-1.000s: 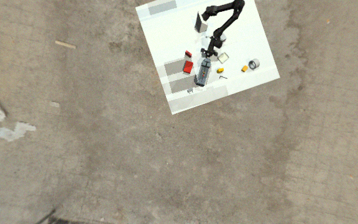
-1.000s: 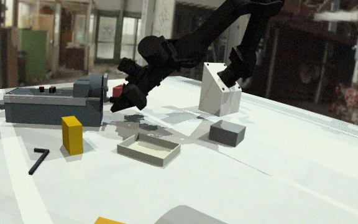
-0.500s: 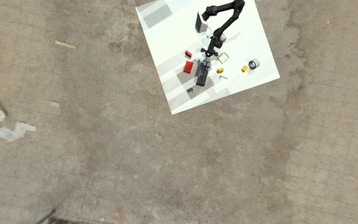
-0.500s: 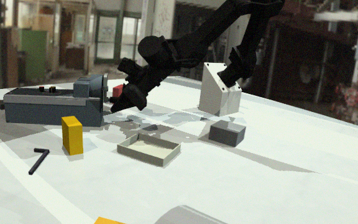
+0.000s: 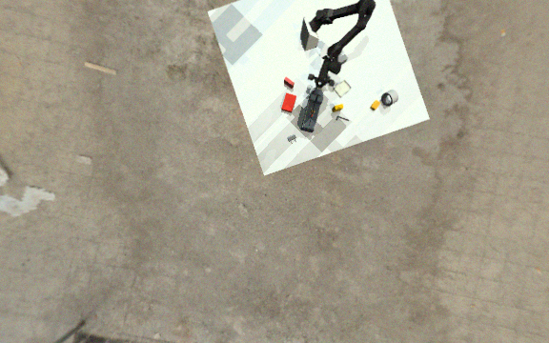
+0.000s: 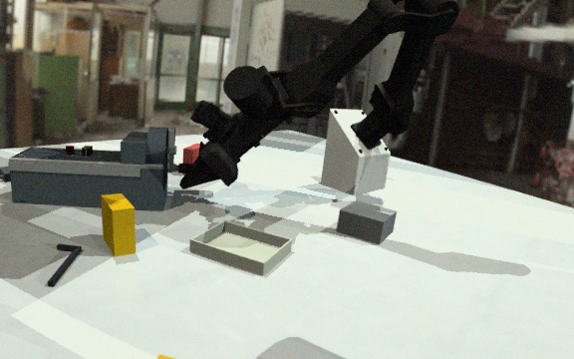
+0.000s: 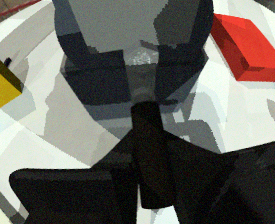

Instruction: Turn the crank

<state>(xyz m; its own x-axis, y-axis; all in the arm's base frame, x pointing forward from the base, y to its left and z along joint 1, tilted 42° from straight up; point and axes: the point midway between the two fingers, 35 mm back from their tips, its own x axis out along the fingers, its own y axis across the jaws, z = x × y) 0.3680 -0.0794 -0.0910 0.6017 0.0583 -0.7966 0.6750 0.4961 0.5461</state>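
Now: the dark crank handle 10 mm behind my gripper tip, 10 mm to the left of it and 30 mm above it. The rest, counted from my gripper tip: red pointer (150 mm ahead, 130 mm to the right, 50 mm above); shallow grey tray (60 mm ahead, 190 mm to the left, 20 mm below); yellow block (170 mm ahead, 90 mm to the left).
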